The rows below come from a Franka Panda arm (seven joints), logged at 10 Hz.
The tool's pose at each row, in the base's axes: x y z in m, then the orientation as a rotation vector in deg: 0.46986 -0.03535 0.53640 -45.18 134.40 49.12; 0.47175 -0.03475 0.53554 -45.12 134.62 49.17; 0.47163 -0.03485 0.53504 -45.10 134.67 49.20; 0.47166 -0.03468 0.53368 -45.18 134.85 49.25; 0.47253 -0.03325 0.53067 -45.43 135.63 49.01; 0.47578 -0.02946 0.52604 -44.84 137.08 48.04; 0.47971 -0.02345 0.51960 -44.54 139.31 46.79; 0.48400 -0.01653 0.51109 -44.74 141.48 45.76; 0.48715 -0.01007 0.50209 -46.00 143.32 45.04; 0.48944 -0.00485 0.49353 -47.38 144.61 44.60
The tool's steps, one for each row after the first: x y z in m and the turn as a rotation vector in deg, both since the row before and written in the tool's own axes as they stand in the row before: -0.00098 -0.00122 0.00149 -0.02 0.16 0.15; 0.00043 -0.00018 0.00023 -0.02 0.03 0.04; 0.00077 -0.00046 0.00104 -0.05 0.19 0.05; 0.00078 -0.00088 0.00324 0.12 0.76 0.15; -0.00078 -0.00161 0.00657 0.86 0.94 0.72; -0.00109 -0.00122 0.00951 0.97 1.73 0.84; -0.00081 -0.00148 0.01166 0.67 1.91 0.58; 0.00008 -0.00113 0.01146 0.20 2.10 -0.08; 0.00059 -0.00122 0.01019 -0.02 1.69 -0.32
